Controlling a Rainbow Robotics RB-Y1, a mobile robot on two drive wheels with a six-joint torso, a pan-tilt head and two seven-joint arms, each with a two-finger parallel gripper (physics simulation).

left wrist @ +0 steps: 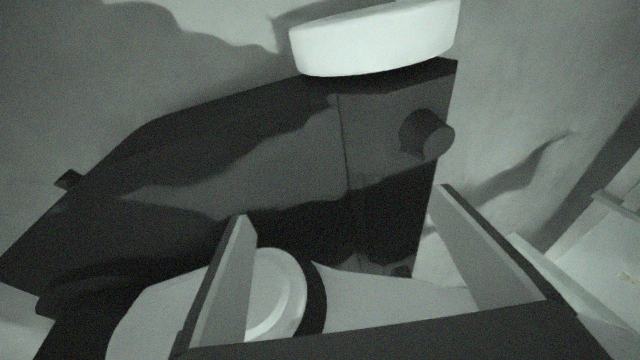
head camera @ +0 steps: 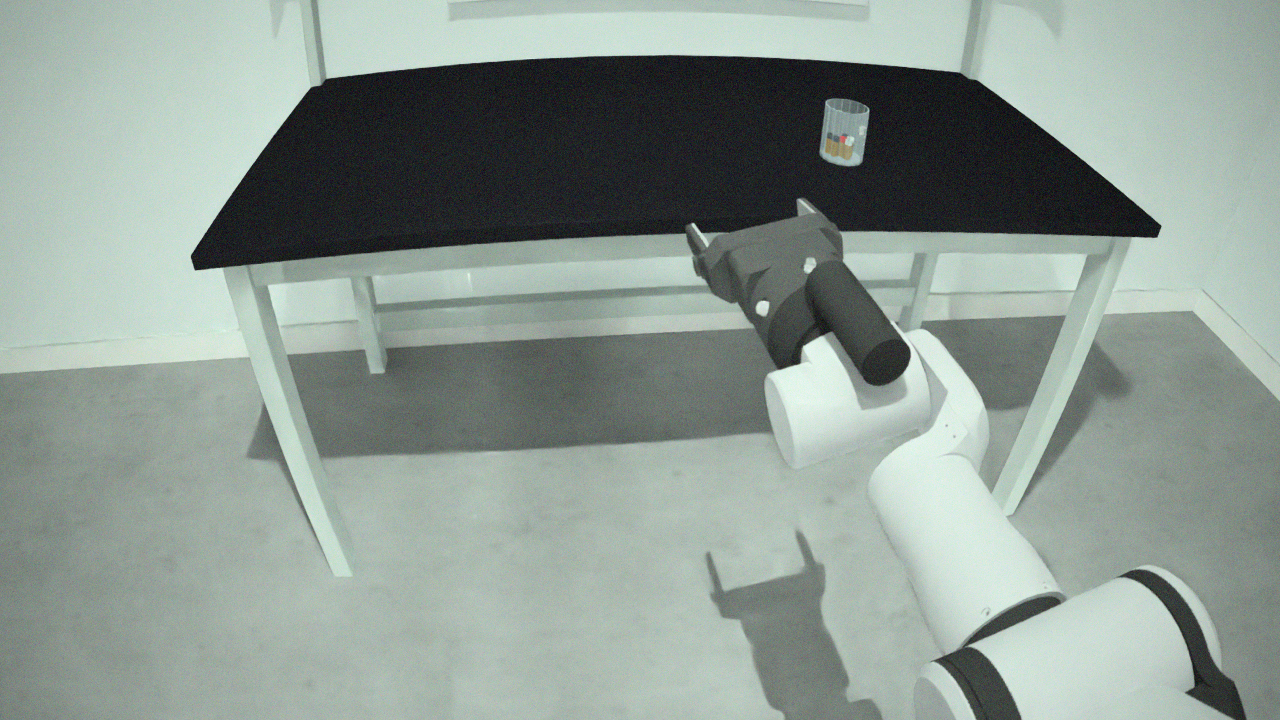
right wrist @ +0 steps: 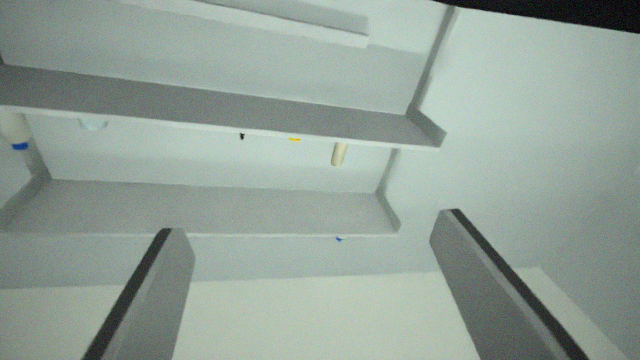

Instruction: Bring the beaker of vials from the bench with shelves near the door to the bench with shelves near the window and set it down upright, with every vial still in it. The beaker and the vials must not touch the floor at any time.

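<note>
A clear beaker [head camera: 844, 132] stands upright on the black bench top [head camera: 537, 152], toward its right side in the head view. Several small vials with brown bodies and dark, red and white caps sit in its lower part. My right gripper [head camera: 747, 216] [right wrist: 316, 233] is open and empty, by the bench's front edge, nearer the camera than the beaker and a little left of it. The beaker does not show in the right wrist view. My left gripper [left wrist: 339, 211] is open and empty, and hangs beside the robot's own base [left wrist: 290, 165].
In the right wrist view, wall shelves [right wrist: 225, 108] appear upside down, with a blue-capped bottle [right wrist: 15, 127] and a cream cylinder [right wrist: 339, 154]. Bench legs [head camera: 286, 420] [head camera: 1065, 376] stand on the grey floor [head camera: 537, 582]. A white wheel [left wrist: 375, 42] shows in the left wrist view.
</note>
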